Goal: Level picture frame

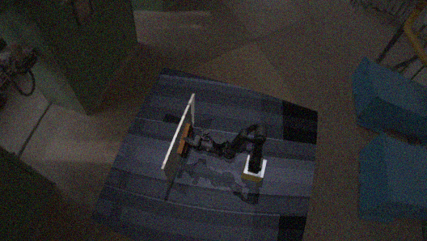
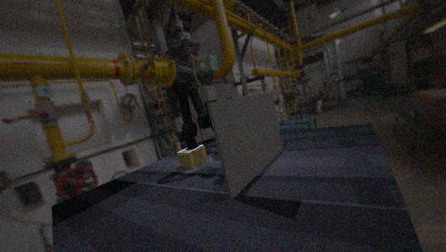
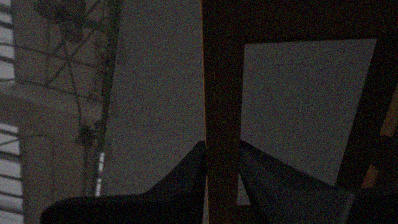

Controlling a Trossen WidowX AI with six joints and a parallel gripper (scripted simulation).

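My gripper tip is now 10 mm short of the picture frame, 20 mm to the left of it and 50 mm above it. Also, from my gripper tip: wall panel: 20 mm ahead, 70 mm below.
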